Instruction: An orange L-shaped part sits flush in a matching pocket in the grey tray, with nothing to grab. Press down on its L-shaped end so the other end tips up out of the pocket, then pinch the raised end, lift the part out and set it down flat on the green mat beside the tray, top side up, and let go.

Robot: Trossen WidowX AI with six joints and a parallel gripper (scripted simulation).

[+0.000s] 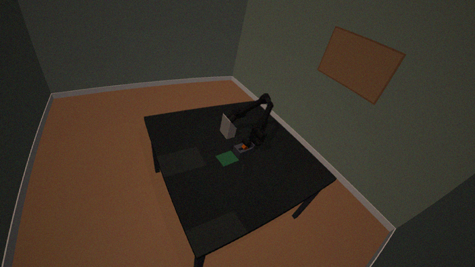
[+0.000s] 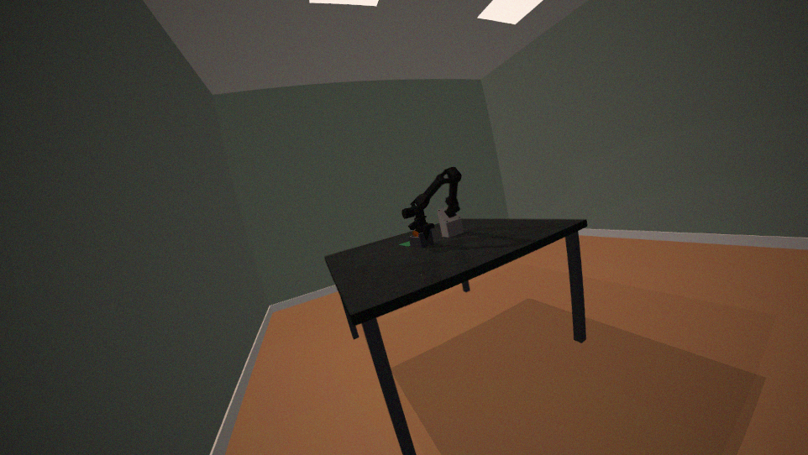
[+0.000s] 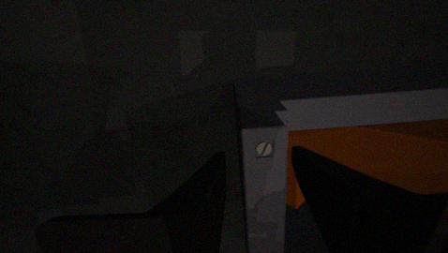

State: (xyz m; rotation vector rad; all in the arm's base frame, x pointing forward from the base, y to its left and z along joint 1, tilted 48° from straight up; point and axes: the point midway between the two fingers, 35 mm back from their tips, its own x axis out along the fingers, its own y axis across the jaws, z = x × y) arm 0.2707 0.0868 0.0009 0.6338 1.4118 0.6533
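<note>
Now: gripper tip 1 cm past the orange L-shaped part and 4 cm to the left of it. From my gripper tip the other things lie so: green mat 22 cm to the right, 5 cm below.
</note>
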